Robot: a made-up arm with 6 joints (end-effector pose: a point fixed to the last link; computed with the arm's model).
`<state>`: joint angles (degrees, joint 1 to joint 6).
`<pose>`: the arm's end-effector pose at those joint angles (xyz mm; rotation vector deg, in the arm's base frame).
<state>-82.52 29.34 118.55 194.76 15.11 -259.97</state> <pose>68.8 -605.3 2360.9 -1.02 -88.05 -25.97</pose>
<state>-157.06 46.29 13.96 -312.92 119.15 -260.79</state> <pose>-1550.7 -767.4 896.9 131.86 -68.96 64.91</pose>
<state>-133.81 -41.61 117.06 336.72 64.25 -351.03</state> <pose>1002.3 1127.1 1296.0 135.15 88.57 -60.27</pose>
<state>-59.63 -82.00 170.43 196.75 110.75 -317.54</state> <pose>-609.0 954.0 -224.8 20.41 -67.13 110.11</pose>
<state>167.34 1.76 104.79 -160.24 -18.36 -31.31</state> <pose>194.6 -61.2 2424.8 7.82 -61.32 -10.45</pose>
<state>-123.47 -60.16 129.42 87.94 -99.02 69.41</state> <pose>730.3 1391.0 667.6 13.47 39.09 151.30</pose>
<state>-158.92 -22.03 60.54 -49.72 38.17 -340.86</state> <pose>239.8 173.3 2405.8 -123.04 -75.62 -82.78</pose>
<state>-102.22 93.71 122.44 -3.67 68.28 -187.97</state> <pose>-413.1 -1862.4 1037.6 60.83 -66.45 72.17</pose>
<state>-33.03 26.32 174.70 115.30 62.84 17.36</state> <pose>-107.8 223.6 1791.9 99.16 34.25 79.54</pose>
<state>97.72 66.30 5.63 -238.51 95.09 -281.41</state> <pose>-349.1 1563.6 100.1 -31.45 117.30 -86.42</pose>
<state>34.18 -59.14 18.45 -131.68 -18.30 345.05</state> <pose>-574.7 -344.9 1991.5 114.14 14.61 129.96</pose>
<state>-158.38 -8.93 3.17 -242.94 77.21 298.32</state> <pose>-775.9 -457.0 1696.9 -20.21 51.59 -72.22</pose>
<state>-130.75 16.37 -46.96 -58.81 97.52 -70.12</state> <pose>-782.4 -700.1 745.0 -38.01 -122.84 -119.67</pose>
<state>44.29 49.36 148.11 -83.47 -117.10 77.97</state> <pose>424.8 612.1 1874.3 -74.02 -83.11 111.10</pose>
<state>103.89 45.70 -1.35 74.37 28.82 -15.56</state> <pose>-486.7 1658.6 499.4 -56.90 -28.16 137.86</pose>
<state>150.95 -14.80 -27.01 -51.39 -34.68 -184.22</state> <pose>-826.5 377.7 1282.8 21.11 126.12 -83.54</pose>
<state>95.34 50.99 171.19 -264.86 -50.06 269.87</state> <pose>87.2 379.5 1849.3 115.05 -39.07 21.89</pose>
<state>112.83 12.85 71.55 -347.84 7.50 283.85</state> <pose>-320.1 749.1 2399.3 102.63 18.68 125.47</pose>
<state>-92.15 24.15 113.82 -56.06 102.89 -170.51</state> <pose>-143.8 -382.2 2213.6 -19.95 -7.04 143.74</pose>
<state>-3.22 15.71 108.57 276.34 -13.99 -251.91</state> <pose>278.8 22.8 2448.5 -32.76 -91.45 -11.31</pose>
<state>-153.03 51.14 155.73 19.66 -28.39 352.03</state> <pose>-612.3 -282.9 2041.9 -104.02 -22.45 -134.99</pose>
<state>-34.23 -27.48 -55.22 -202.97 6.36 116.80</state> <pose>547.9 -364.4 958.5 91.87 2.89 -50.06</pose>
